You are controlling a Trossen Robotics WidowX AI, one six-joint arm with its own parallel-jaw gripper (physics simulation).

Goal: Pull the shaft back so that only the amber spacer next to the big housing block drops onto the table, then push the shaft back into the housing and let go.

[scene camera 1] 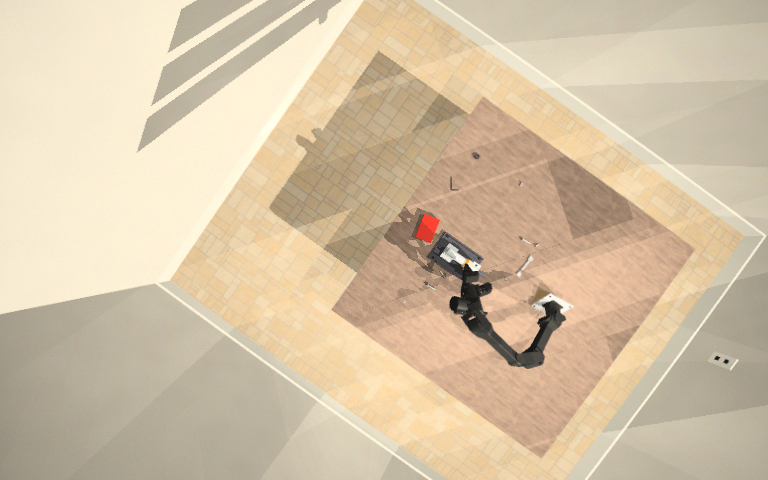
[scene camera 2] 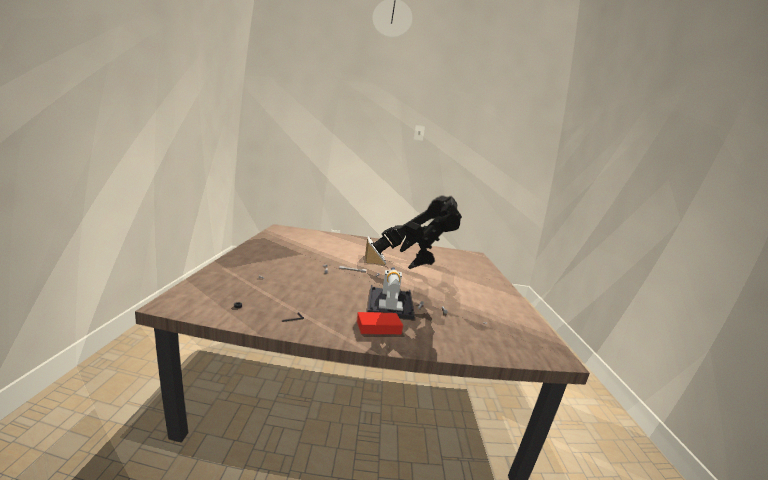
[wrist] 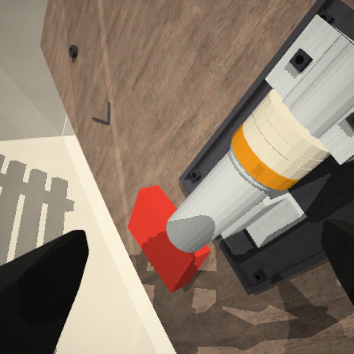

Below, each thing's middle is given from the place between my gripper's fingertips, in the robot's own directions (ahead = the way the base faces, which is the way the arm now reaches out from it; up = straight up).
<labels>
My hand is 70 mm above the amber spacer (wrist: 248, 159) and 30 mm to the left of it. Also, from my hand: red block (scene camera 2: 369, 323): 230 mm ahead, 140 mm below, 60 mm to the right.
</labels>
